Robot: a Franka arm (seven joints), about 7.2 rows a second.
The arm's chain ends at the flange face. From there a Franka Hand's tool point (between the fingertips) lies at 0.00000 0.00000 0.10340 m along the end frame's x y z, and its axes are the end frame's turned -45 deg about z.
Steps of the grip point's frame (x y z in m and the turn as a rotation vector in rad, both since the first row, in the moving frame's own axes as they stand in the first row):
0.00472 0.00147 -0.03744 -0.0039 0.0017 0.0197
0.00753 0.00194 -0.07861 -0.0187 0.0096 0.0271
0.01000 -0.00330 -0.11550 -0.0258 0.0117 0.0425
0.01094 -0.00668 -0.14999 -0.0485 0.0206 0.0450
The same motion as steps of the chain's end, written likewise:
0.00397 -0.00246 -0.03744 -0.0016 0.0040 0.0197
0.00464 -0.00465 -0.07859 -0.0064 0.0200 0.0271
0.00202 -0.01049 -0.11546 -0.0100 0.0265 0.0425
-0.00199 -0.01461 -0.14985 -0.0197 0.0489 0.0450

